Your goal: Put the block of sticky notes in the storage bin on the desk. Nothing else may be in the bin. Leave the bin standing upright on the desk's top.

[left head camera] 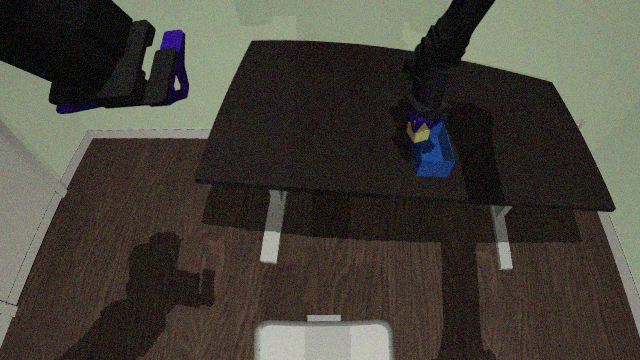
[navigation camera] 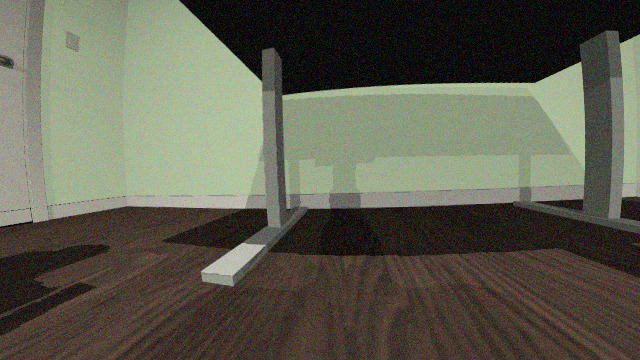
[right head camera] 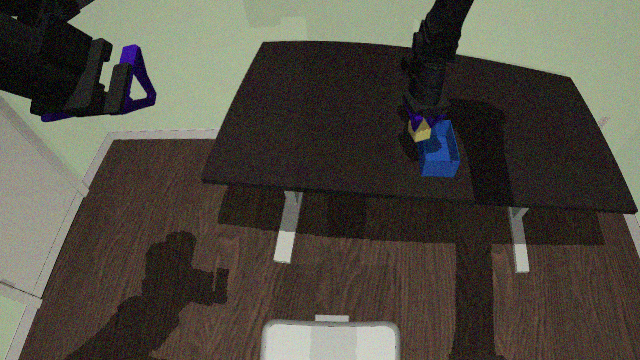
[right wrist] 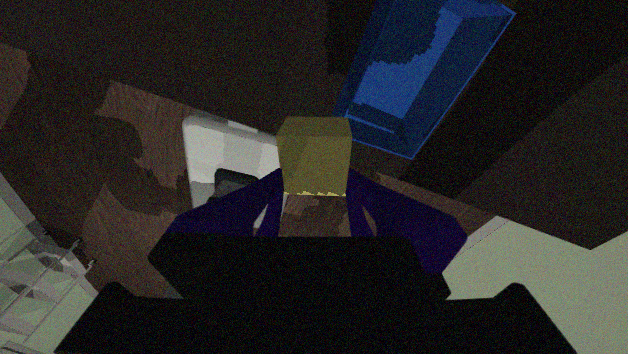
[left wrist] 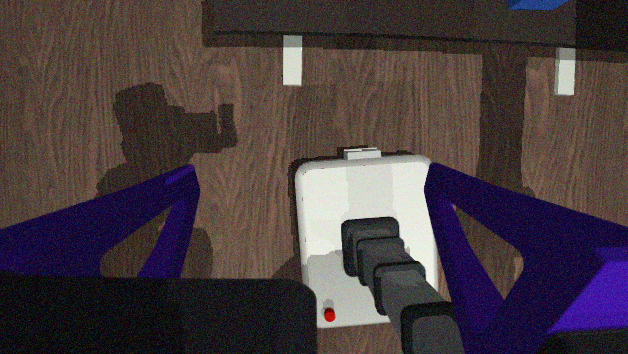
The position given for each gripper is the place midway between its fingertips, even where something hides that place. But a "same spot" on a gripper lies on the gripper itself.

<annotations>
left gripper: left head camera; right head camera; left wrist 311, 176; not seen in the navigation camera view (out of frame); not seen in the right wrist view (out of frame)
right gripper: left head camera; right head camera; right wrist 314, 176; not seen in the navigation camera view (out of frame); not seen in the left wrist view (out of frame)
same spot on right gripper: (right head camera: 415, 120) = (left head camera: 418, 122)
same spot on left gripper: (left head camera: 169, 62) = (right head camera: 123, 75)
</annotations>
